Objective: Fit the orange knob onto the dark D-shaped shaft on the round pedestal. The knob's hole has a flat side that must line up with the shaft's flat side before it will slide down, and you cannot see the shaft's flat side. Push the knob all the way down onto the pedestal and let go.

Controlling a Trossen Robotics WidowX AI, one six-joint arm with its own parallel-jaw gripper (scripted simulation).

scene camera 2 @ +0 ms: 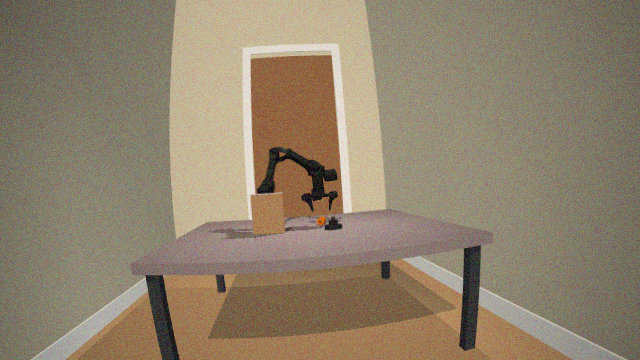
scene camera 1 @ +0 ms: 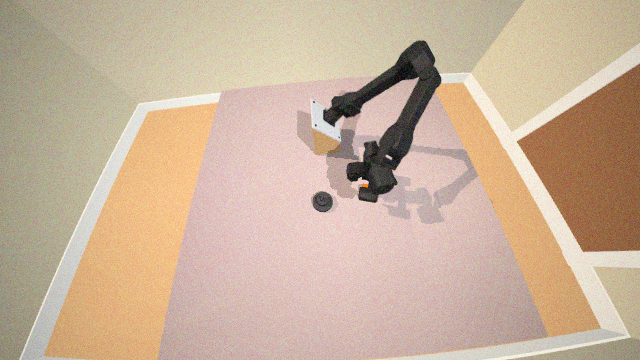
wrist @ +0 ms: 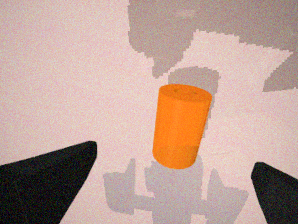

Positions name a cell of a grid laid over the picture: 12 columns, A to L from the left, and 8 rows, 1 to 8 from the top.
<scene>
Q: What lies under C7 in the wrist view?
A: The gripper.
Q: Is the gripper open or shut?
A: Open.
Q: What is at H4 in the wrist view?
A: An orange knob.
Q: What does the gripper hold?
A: Nothing.
</scene>
